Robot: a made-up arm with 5 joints. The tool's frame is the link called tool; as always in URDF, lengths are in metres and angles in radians. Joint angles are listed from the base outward.
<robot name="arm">
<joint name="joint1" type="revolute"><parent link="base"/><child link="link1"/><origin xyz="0.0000 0.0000 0.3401"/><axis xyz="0 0 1"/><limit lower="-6.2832" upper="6.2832"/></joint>
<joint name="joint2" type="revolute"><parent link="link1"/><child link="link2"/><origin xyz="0.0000 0.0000 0.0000" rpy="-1.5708 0.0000 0.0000"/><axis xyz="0 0 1"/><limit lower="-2.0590" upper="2.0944"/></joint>
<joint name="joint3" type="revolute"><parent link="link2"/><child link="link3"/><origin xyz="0.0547 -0.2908 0.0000"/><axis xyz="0 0 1"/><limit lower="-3.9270" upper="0.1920"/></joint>
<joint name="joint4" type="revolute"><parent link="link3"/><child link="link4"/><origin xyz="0.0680 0.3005 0.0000"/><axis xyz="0 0 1"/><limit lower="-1.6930" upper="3.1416"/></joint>
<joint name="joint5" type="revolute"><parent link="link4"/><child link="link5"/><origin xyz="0.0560 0.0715 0.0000" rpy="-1.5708 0.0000 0.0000"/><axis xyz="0 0 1"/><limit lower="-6.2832" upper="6.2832"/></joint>
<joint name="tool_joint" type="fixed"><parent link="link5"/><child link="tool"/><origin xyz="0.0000 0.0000 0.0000"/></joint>
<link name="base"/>
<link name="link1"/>
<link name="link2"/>
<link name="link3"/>
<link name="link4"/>
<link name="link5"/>
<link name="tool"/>
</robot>
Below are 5 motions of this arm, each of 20 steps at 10 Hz.
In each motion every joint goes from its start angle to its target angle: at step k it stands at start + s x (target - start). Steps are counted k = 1, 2, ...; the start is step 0. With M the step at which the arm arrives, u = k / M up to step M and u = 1 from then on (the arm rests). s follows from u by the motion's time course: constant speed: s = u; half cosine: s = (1 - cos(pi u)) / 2; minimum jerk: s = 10 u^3 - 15 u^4 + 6 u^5.
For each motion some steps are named. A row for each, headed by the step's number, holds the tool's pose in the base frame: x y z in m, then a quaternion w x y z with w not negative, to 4 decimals.
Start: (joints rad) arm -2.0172 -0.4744 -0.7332 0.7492 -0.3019
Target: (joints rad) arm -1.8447 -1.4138 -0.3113 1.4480 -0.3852
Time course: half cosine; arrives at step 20
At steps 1, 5, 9, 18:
1: -0.1297 -0.2718 0.5416 0.2077 0.6378 -0.7361 0.0907
5: -0.1087 -0.2427 0.5481 0.1958 0.6527 -0.7266 0.0869
9: -0.0725 -0.1849 0.5477 0.1725 0.6814 -0.7068 0.0791
18: -0.0234 -0.0820 0.5026 0.1260 0.7359 -0.6624 0.0616

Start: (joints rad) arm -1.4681 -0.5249 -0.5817 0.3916 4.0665
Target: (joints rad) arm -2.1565 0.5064 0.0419 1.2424 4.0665
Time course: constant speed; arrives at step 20
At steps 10, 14, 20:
10: -0.0506 -0.2055 0.2712 0.2400 -0.9444 -0.1936 -0.1141
14: -0.0480 -0.1205 0.2264 0.4327 -0.8604 -0.1154 -0.2434
20: -0.0046 -0.0069 0.2369 0.6371 -0.6250 -0.0188 -0.4508

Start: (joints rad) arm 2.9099 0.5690 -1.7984 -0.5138 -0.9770
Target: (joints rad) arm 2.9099 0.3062 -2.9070 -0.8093 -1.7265
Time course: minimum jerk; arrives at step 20
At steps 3, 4, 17, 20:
3: -0.5510 0.1300 0.6017 0.6369 0.2339 -0.5812 -0.4493
4: -0.5464 0.1289 0.6195 0.6447 0.2328 -0.5594 -0.4661
17: -0.1734 0.0409 0.9461 0.5625 -0.0752 0.0828 -0.8192
20: -0.1589 0.0375 0.9476 0.5528 -0.0910 0.0982 -0.8225

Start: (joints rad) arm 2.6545 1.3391 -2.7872 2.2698 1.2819
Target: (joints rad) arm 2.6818 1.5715 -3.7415 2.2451 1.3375
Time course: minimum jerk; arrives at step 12
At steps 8, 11, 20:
8: -0.5117 0.2570 0.4084 0.1051 0.7754 0.6208 0.0482
11: -0.4943 0.2449 0.4347 0.0357 0.7818 0.6222 0.0168
20: -0.4938 0.2445 0.4353 0.0340 0.7819 0.6222 0.0160

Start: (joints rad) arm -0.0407 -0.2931 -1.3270 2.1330 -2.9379
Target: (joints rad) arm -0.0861 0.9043 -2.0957 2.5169 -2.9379
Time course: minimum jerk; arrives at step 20
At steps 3, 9, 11, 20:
3: 0.2870 -0.0120 0.6244 0.2632 -0.1181 -0.9572 0.0213
9: 0.3995 -0.0237 0.5555 0.4083 -0.1196 -0.9045 0.0296
11: 0.4454 -0.0302 0.5033 0.4761 -0.1189 -0.8707 0.0324
20: 0.5090 -0.0439 0.3571 0.6142 -0.1138 -0.7800 0.0362

